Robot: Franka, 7 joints.
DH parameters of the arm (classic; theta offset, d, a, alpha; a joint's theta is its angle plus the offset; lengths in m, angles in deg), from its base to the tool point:
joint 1: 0 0.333 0 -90
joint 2: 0 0 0 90
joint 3: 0 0.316 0.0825 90
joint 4: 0 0 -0.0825 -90
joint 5: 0 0.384 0 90
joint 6: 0 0 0.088 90
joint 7: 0 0.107 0 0
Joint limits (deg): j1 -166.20..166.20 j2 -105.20..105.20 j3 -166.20..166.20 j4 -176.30..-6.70 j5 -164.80..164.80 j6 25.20..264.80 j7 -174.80..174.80
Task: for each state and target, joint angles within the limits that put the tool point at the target. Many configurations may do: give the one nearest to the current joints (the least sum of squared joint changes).
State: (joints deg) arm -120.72 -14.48 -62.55 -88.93 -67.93 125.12 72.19
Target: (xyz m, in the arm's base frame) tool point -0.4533 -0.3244 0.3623
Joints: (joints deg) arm -101.20 7.76 -40.57 -123.87 -65.27 126.46 72.19
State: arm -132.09 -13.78 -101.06 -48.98 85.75 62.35 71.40
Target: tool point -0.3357 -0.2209 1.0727
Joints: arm -112.40 19.19 -89.50 -26.94 99.67 110.40 71.40
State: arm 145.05 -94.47 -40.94 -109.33 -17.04 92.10 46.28
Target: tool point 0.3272 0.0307 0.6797
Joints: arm 127.99 -105.20 -32.45 -116.98 -13.99 80.15 46.28
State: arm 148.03 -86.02 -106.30 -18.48 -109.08 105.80 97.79
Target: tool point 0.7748 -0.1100 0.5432
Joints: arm 164.99 -65.70 -101.25 -17.68 -105.35 87.15 97.79
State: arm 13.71 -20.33 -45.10 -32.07 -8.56 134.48 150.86
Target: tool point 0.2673 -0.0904 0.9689
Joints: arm 21.81 -34.06 -18.37 -78.64 -3.63 100.72 150.86
